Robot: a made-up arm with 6 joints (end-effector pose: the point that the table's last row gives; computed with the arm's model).
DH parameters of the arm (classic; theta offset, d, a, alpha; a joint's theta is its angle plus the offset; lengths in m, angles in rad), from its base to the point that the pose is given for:
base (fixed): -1.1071 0 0.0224 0
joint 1: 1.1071 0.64 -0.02 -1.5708
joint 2: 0.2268 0 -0.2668 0
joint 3: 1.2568 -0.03 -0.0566 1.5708
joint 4: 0 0.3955 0.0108 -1.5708
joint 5: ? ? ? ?
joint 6: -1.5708 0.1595 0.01 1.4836
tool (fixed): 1.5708 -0.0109 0 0
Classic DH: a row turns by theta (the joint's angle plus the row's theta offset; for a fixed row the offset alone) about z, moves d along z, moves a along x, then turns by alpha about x.
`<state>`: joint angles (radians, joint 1 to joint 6).
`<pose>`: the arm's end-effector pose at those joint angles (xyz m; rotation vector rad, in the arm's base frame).
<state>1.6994 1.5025 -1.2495 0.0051 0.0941 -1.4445</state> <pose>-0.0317 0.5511 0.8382 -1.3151 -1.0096 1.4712</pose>
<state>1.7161 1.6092 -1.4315 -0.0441 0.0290 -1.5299</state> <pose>-0.0458 0.5832 0.8850 -1.2815 -1.2058 1.3308</pose>
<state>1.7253 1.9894 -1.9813 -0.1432 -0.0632 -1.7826</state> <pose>-0.0674 0.6644 0.9513 -1.2811 -1.5695 0.9296</pose>
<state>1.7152 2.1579 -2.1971 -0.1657 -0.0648 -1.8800</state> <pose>-0.0659 0.6928 0.9479 -1.3227 -1.6489 0.7942</pose>
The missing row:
joint 5: 0 0.01 0.0131 1.5708
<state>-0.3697 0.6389 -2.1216 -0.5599 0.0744 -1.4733</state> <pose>-0.2184 0.0194 1.3965 -1.6997 -0.5790 -1.8140</pose>
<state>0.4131 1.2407 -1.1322 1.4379 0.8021 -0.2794</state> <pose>0.3734 0.2568 0.9305 0.9505 0.8805 1.0351</pose>
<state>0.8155 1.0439 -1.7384 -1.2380 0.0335 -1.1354</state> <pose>0.2261 0.1297 1.3221 -1.7715 -1.0618 -0.5284</pose>
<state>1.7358 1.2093 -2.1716 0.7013 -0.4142 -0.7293</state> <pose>0.0448 0.1313 1.4201 1.1328 -0.7748 1.2225</pose>
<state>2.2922 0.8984 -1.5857 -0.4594 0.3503 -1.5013</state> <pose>-0.1128 0.2133 1.2574 -0.6914 -1.7807 0.9994</pose>
